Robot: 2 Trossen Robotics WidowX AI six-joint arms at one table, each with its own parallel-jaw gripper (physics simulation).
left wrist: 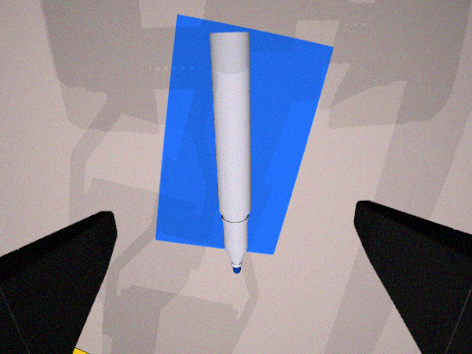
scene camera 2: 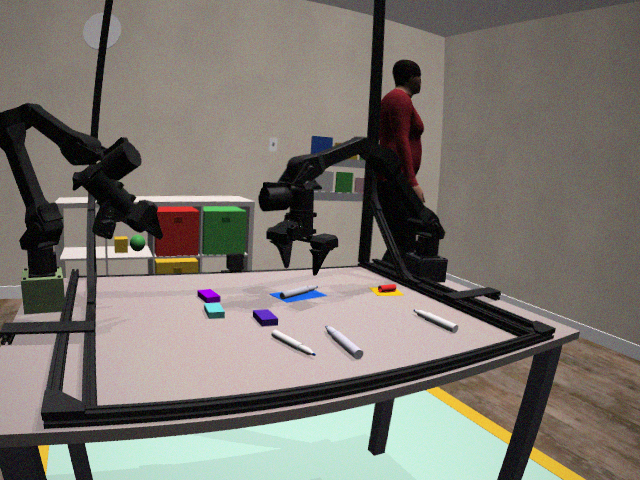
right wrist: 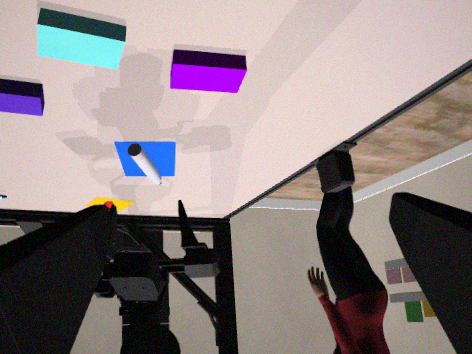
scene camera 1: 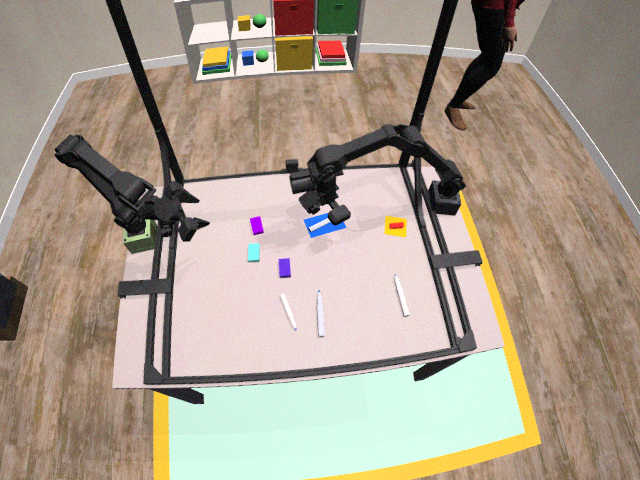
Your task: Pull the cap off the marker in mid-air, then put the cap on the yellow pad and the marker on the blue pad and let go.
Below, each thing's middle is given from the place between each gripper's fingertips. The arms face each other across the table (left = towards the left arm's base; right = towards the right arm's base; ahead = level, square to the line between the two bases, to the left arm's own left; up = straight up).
Now: right hand 70 mm short of the cyan block (right wrist: pixel 75 38), 130 mm to the right of it and 160 mm above it. Also, from my right hand: magenta block (right wrist: pixel 192 70): 30 mm behind, 150 mm to the left, 160 mm below; then marker (left wrist: pixel 230 51): 10 mm behind, 380 mm to the left, 160 mm below; then blue pad (left wrist: pixel 287 74): 10 mm behind, 380 mm to the left, 170 mm below.
The marker lies 50 mm below my left hand. From my left hand the other things lie so: magenta block (230 mm to the right, 50 mm below, 20 mm behind); then cyan block (250 mm to the right, 80 mm ahead, 50 mm below); then blue pad (60 mm below).
